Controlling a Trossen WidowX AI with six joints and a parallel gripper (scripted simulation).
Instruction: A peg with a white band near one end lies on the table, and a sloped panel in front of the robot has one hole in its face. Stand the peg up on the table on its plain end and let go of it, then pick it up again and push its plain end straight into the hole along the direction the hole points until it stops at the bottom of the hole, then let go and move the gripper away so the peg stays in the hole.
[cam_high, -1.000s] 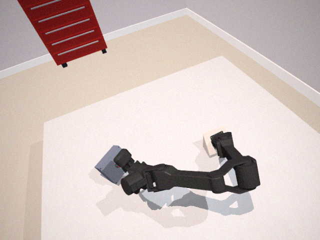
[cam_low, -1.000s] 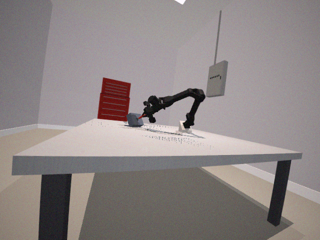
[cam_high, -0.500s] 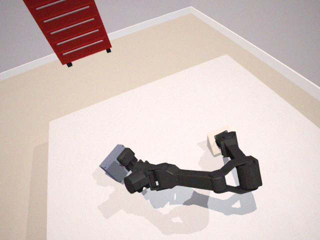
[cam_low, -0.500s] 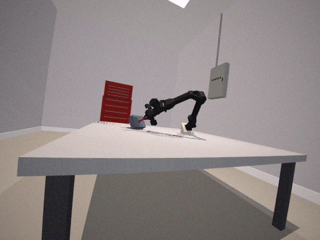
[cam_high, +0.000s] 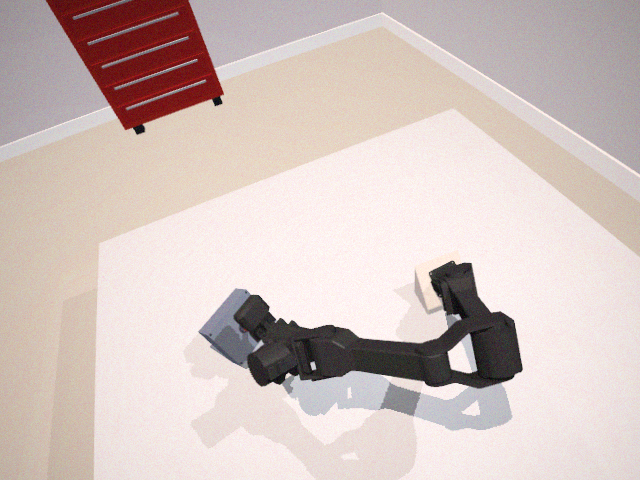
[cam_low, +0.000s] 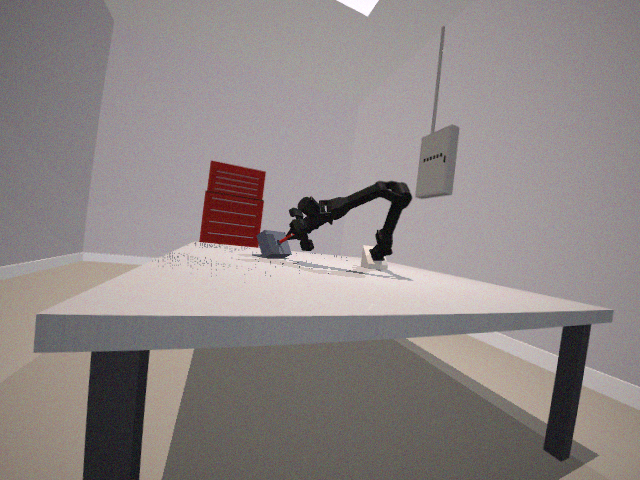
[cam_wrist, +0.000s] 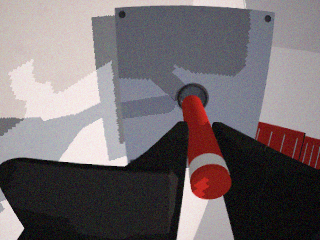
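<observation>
The grey-blue sloped panel is 4 cm ahead of my gripper tip, 5 cm to the right of it and 4 cm below it. Round my gripper tip: red peg 1 cm behind, 1 cm to the left, 1 cm above.
</observation>
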